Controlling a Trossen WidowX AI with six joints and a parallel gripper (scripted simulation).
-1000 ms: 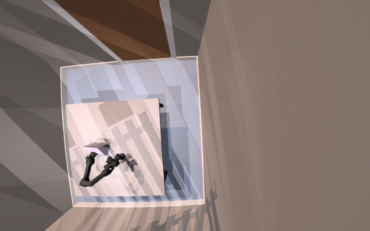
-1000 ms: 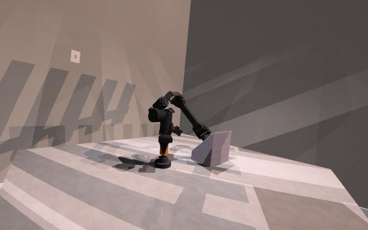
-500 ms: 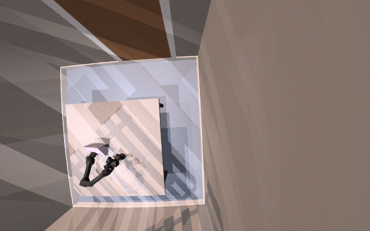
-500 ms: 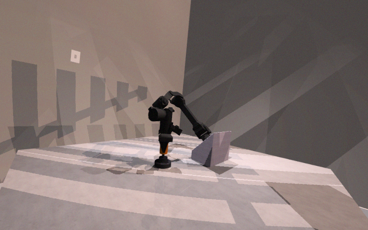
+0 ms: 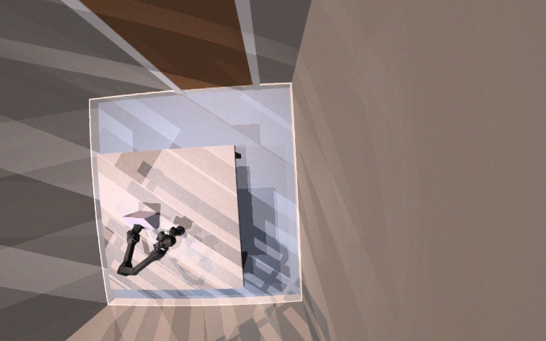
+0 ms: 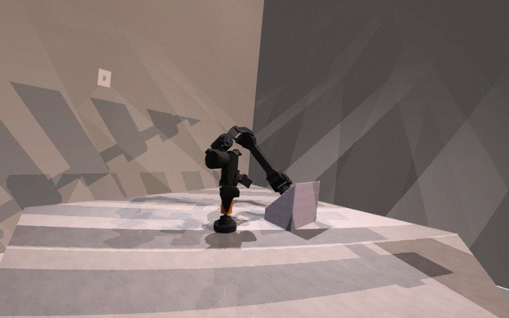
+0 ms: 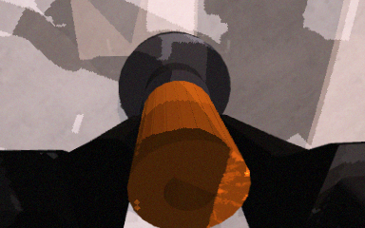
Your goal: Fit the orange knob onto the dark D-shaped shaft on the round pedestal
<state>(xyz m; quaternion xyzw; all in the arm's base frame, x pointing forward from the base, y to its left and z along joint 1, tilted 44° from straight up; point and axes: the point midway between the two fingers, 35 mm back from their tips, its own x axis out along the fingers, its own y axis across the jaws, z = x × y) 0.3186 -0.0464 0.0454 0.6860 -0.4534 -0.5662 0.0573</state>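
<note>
The orange knob is 2 cm above my gripper tip. Also, from my gripper tip: dark round pedestal 4 cm below.
</note>
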